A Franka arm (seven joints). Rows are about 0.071 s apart.
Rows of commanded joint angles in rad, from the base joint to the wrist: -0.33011, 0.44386, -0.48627, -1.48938, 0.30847, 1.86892, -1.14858; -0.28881, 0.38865, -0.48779, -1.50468, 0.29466, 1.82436, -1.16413; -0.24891, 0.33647, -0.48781, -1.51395, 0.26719, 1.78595, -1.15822; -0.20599, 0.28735, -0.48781, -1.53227, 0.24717, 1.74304, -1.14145; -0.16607, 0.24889, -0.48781, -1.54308, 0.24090, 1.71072, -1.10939; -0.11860, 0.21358, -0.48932, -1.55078, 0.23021, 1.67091, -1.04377; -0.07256, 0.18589, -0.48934, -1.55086, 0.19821, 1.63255, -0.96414; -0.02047, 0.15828, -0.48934, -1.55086, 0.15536, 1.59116, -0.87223; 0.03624, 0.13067, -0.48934, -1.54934, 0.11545, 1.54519, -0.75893; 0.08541, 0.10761, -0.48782, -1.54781, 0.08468, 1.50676, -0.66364; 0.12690, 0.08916, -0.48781, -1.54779, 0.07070, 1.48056, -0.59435; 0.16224, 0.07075, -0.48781, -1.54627, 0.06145, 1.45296, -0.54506; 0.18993, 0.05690, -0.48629, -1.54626, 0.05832, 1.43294, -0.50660; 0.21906, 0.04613, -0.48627, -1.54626, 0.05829, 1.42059, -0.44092
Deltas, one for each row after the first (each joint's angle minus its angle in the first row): 0.04130, -0.05521, -0.00152, -0.01530, -0.01381, -0.04456, -0.01555; 0.08120, -0.10739, -0.00154, -0.02457, -0.04128, -0.08297, -0.00964; 0.12412, -0.15651, -0.00154, -0.04289, -0.06130, -0.12588, 0.00713; 0.16404, -0.19497, -0.00154, -0.05370, -0.06757, -0.15820, 0.03919; 0.21151, -0.23028, -0.00305, -0.06140, -0.07826, -0.19801, 0.10481; 0.25755, -0.25797, -0.00307, -0.06148, -0.11026, -0.23637, 0.18444; 0.30964, -0.28558, -0.00307, -0.06148, -0.15311, -0.27776, 0.27635; 0.36635, -0.31319, -0.00307, -0.05996, -0.19302, -0.32373, 0.38965; 0.41552, -0.33625, -0.00155, -0.05843, -0.22379, -0.36216, 0.48494; 0.45701, -0.35470, -0.00154, -0.05841, -0.23777, -0.38836, 0.55423; 0.49235, -0.37311, -0.00154, -0.05689, -0.24702, -0.41596, 0.60352; 0.52004, -0.38696, -0.00002, -0.05688, -0.25015, -0.43598, 0.64198; 0.54917, -0.39773, 0.00000, -0.05688, -0.25018, -0.44833, 0.70766
